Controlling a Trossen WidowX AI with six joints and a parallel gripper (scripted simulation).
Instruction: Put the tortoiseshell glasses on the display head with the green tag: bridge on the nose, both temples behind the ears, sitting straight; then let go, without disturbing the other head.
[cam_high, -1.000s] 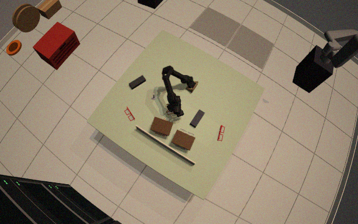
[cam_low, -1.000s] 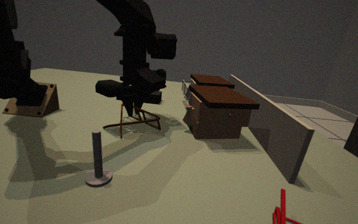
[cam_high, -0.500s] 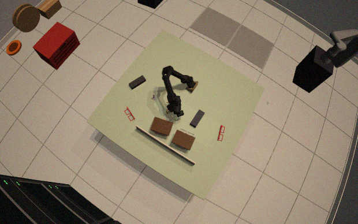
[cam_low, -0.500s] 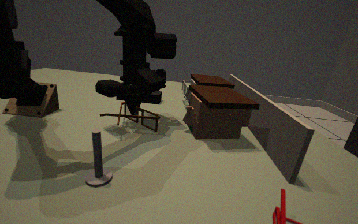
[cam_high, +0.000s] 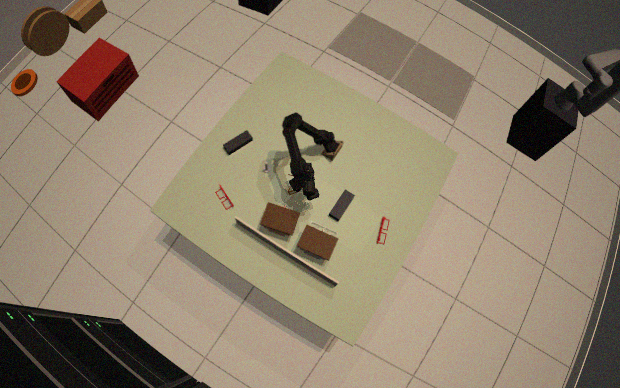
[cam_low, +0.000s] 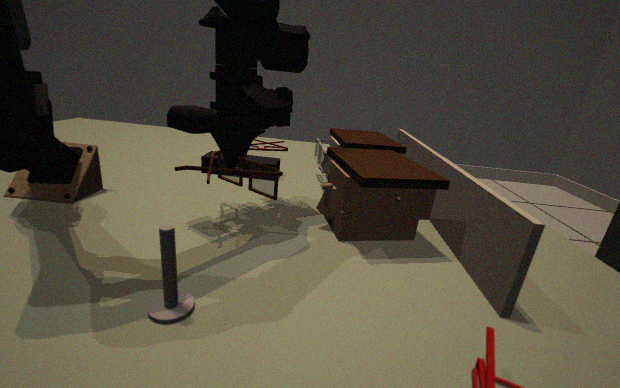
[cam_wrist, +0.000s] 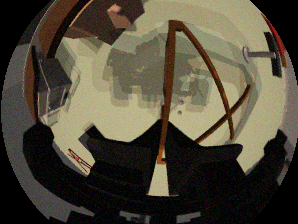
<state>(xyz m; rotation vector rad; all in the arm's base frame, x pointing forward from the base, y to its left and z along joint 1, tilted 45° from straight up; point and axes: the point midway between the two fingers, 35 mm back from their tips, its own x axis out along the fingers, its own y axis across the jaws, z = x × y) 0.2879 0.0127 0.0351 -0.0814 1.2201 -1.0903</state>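
Right now my gripper tip is 240 mm to the left of the round foot, 40 mm above it and 10 mm past it. Round my gripper tip: display head (190 mm ahead, 30 mm to the right, 10 mm below); then long upright board (340 mm ahead, 80 mm to the left, 10 mm below).
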